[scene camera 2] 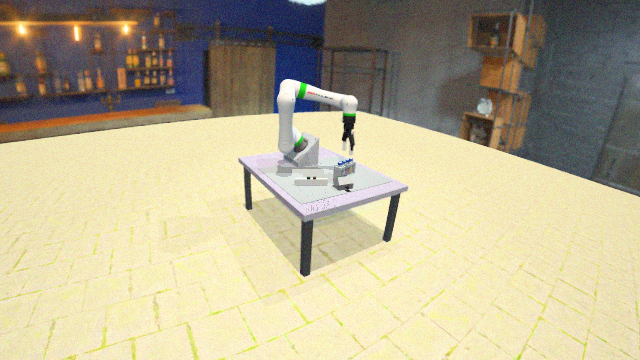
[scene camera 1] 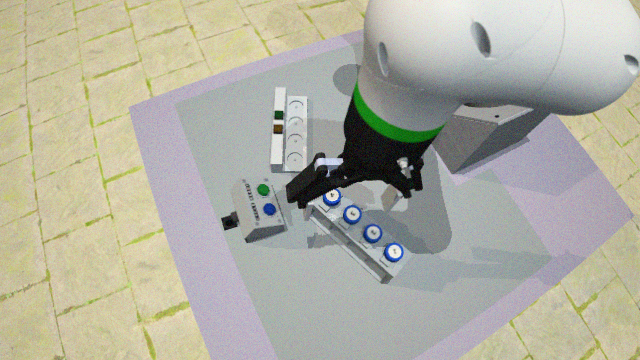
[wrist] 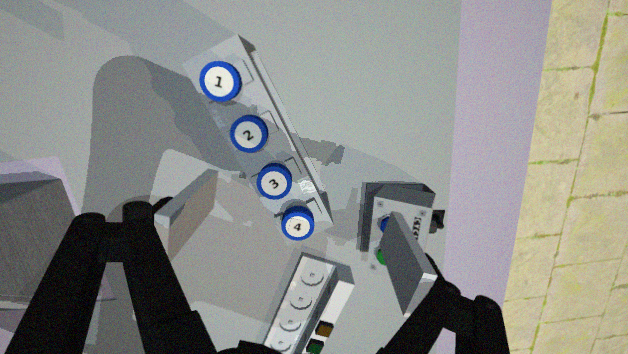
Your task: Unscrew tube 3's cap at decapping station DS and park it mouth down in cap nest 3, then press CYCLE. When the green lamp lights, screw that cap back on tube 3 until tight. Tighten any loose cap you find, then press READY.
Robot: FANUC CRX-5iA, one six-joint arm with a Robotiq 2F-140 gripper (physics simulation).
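Places are measured from the arm's base along level axes (x back, y right, z up), in centimetres.
Pixels of known places: gripper, fingertip midpoint: (scene camera 2: 347, 153) (scene camera 1: 346, 208) (wrist: 302, 209); arm's base at its link origin: (scene camera 2: 301, 145).
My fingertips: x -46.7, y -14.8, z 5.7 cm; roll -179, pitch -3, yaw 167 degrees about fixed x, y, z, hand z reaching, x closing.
For each thing: its top centre in the pictures, then the offset to it from my fingertips. "spot": a spot on its surface instead. Level surfaces: height alone.
- grey tube rack at its top centre: (wrist: 264, 154) (scene camera 1: 361, 226) (scene camera 2: 345, 162) dx +3.8, dy -1.8, dz -9.0 cm
- cap 1 at its top centre: (wrist: 218, 81) (scene camera 1: 394, 251) dx +7.2, dy -8.9, dz -7.2 cm
- cap 2 at its top centre: (wrist: 248, 135) (scene camera 1: 373, 232) dx +5.0, dy -4.2, dz -7.2 cm
- cap 3 at its top centre: (wrist: 274, 183) (scene camera 1: 352, 213) dx +2.7, dy +0.5, dz -6.8 cm
- cap 4 at its top centre: (wrist: 297, 226) (scene camera 1: 332, 195) dx +0.5, dy +5.2, dz -6.8 cm
- white cap nest strip at a spot on its surface: (wrist: 296, 310) (scene camera 1: 295, 133) spot: dx +1.1, dy +27.4, dz -18.2 cm
- green lamp at its top centre: (wrist: 315, 349) (scene camera 1: 278, 114) dx -1.9, dy +31.2, dz -13.9 cm
- button box at a spot on its surface: (scene camera 1: 272, 231) spot: dx -12.0, dy +5.2, dz -16.7 cm
- blue button at a spot on its surface: (scene camera 1: 269, 209) spot: dx -11.3, dy +8.4, dz -12.2 cm
- green button at a spot on its surface: (scene camera 1: 263, 190) spot: dx -11.2, dy +12.8, dz -12.2 cm
- amber lamp at its top centre: (wrist: 324, 331) (scene camera 1: 278, 128) dx -3.3, dy +27.5, dz -13.9 cm
- table at its surface level: dz -19.6 cm
A grey tube rack (scene camera 1: 347, 237) (wrist: 280, 107) holds tubes with blue-rimmed white caps in a row: cap 1 (scene camera 1: 394, 252) (wrist: 220, 81), cap 2 (scene camera 1: 372, 233) (wrist: 249, 133), cap 3 (scene camera 1: 352, 214) (wrist: 274, 181) and cap 4 (scene camera 1: 332, 196) (wrist: 297, 223). Whether any cap is loose cannot be told. My gripper (scene camera 1: 346, 196) (scene camera 2: 348, 149) (wrist: 302, 209) is wide open and empty, raised above the rack's cap 4 end. The white cap nest strip (scene camera 1: 296, 131) (wrist: 296, 310) shows empty round nests. The green lamp (scene camera 1: 279, 115) (wrist: 315, 347) looks dark. The button box (scene camera 1: 272, 231) carries a blue button (scene camera 1: 269, 209) and a green button (scene camera 1: 263, 190).
An amber lamp (scene camera 1: 278, 129) (wrist: 324, 329), looking dark, sits beside the green one. The button box stands near the cap 4 end of the rack, partly behind a finger in the wrist view. The arm's grey base (scene camera 1: 480, 130) (scene camera 2: 309, 151) stands on the table (scene camera 2: 306, 212).
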